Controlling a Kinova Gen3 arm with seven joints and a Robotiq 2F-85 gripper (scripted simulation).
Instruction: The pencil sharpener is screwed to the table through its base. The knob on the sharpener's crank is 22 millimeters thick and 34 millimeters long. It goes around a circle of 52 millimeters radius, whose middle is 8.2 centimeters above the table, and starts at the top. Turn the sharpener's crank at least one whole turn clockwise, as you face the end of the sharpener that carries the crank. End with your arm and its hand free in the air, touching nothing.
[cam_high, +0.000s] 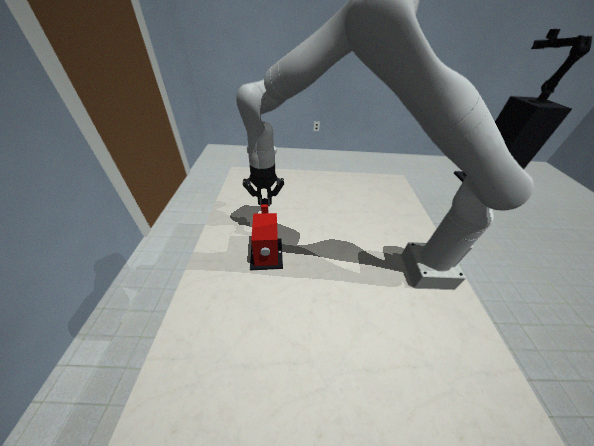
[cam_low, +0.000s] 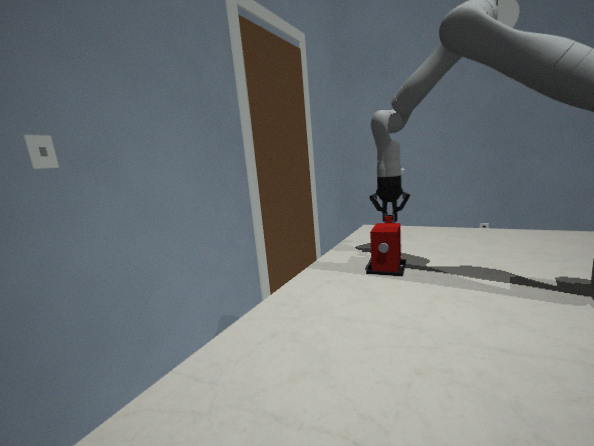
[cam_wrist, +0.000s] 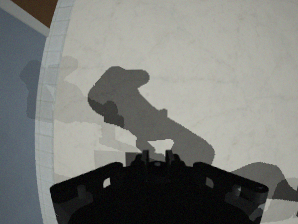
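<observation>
My hand is 2 cm to the right of the crank knob.
</observation>
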